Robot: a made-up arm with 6 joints.
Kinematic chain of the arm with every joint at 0, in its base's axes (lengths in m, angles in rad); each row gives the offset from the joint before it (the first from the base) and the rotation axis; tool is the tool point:
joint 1: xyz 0 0 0.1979 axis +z
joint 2: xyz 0 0 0 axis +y
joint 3: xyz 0 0 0.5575 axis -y
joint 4: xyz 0 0 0 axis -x
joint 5: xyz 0.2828 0 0 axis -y
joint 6: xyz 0 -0.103 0 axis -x
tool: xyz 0 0 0
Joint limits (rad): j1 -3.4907..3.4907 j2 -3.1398..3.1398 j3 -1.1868..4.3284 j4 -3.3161..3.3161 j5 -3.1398..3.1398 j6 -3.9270..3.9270
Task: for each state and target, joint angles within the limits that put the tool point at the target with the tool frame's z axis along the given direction. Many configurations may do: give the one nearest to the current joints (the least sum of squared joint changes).
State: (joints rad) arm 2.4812 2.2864 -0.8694 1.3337 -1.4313 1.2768
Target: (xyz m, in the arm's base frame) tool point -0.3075 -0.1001 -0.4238 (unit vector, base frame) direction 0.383 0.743 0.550
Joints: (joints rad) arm 3.2406 2.2557 0.0148 2.3078 -1.2439 1.7284
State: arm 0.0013 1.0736 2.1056 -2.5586 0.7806 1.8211
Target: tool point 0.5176 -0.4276 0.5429 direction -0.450 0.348 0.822
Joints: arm -0.8135 1.4284 2.8081 -2.4975 0.9383 2.6231
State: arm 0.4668 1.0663 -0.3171 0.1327 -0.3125 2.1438
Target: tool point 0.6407 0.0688 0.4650 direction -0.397 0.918 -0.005
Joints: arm 0.2651 0.7669 0.3359 -0.1739 -0.4982 1.8409
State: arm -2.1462 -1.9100 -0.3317 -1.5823 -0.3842 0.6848
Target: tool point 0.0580 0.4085 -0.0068 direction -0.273 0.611 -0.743
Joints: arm -1.7858 -2.5990 -0.2679 -1.2704 0.2531 0.8399
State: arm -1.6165 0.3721 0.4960 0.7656 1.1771 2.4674
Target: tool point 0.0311 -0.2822 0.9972 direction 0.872 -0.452 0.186
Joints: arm -1.1639 0.2707 1.1928 0.6318 1.5201 2.2250
